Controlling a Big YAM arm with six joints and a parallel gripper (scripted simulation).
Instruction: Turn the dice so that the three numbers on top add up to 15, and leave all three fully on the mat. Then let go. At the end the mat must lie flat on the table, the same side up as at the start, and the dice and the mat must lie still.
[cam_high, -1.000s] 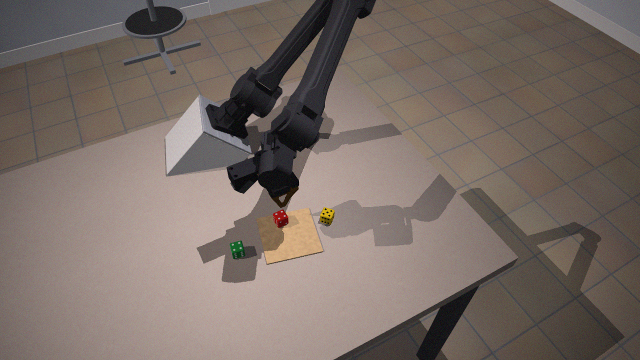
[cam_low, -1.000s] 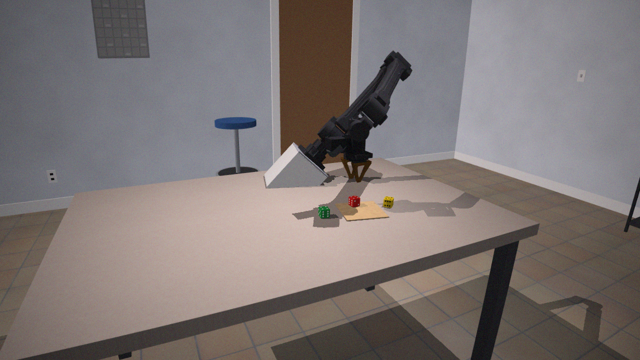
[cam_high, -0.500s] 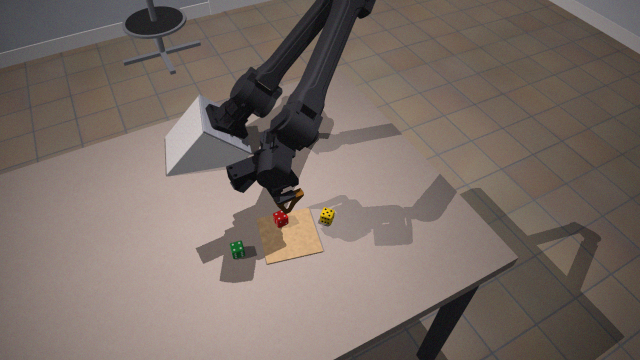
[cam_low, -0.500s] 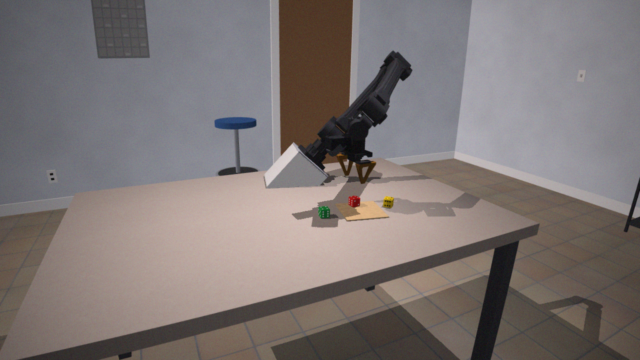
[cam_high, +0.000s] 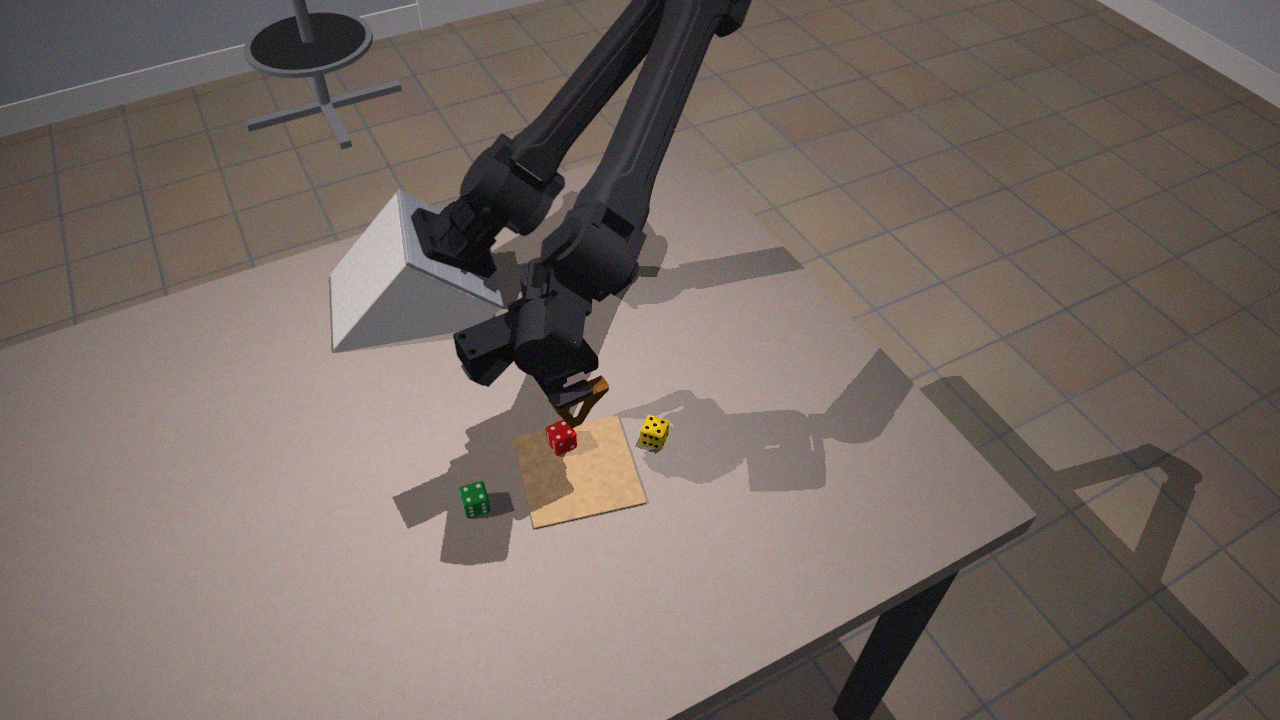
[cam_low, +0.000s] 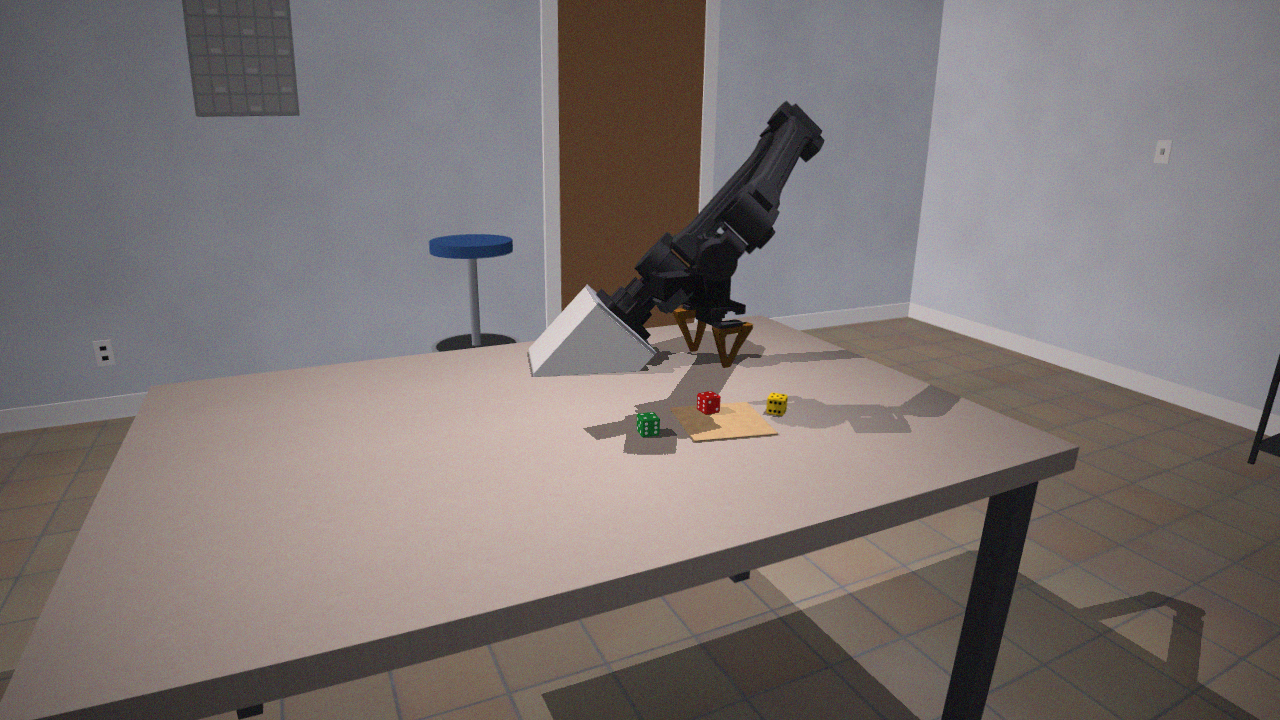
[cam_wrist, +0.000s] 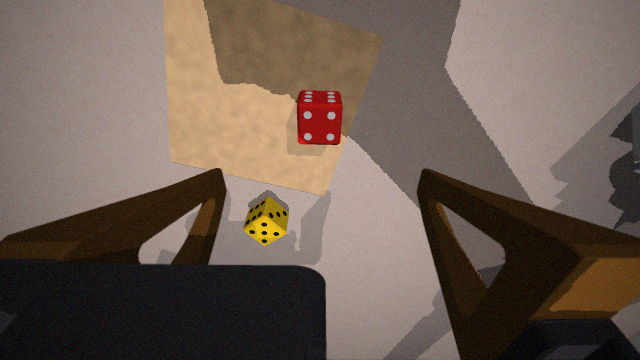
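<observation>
Right now my hand is 3 cm short of the yellow die, 12 cm to the right of it and 9 cm above it. Also, from my hand: tan mat (4 cm ahead, 1 cm to the left, 10 cm below); green die (5 cm ahead, 13 cm to the right, 9 cm below); red die (9 cm below).
</observation>
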